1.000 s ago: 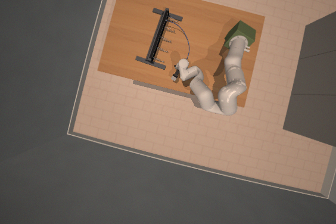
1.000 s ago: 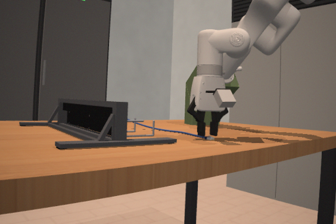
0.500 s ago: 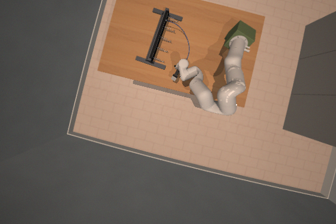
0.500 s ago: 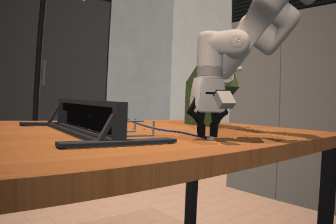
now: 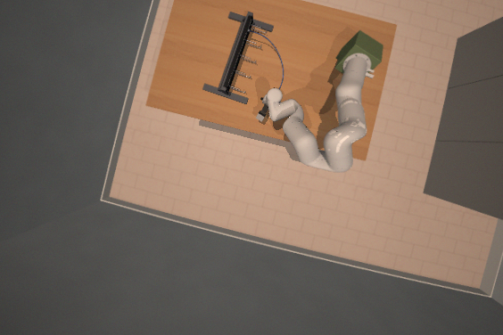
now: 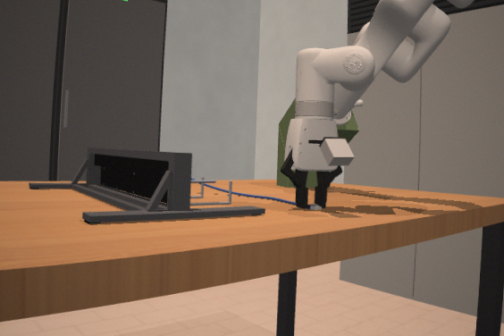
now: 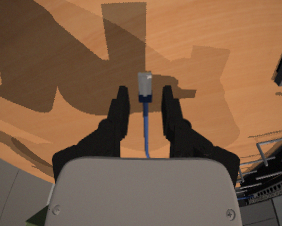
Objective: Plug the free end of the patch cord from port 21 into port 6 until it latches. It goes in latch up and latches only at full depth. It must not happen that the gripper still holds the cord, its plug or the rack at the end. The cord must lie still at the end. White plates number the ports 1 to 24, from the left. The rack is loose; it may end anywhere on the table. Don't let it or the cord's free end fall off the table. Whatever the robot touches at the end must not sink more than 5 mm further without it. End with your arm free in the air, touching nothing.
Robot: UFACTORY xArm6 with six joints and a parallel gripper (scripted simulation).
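Now: the plug 2 cm to the left of my hand and 2 cm below it.
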